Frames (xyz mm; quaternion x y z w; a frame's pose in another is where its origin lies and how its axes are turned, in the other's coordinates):
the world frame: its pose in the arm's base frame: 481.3 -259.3 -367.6 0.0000 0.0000 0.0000 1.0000
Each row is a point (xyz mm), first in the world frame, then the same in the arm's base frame.
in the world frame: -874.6 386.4 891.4
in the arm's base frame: -393.3 127.1 523.8
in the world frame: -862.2 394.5 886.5
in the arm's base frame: -380.9 135.2 518.9
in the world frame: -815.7 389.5 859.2
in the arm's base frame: -334.4 130.2 491.6
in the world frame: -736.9 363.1 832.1
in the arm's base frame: -255.6 103.8 464.5
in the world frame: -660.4 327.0 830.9
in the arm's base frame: -179.1 67.7 463.3
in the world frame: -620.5 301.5 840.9
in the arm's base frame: -139.2 42.2 473.3
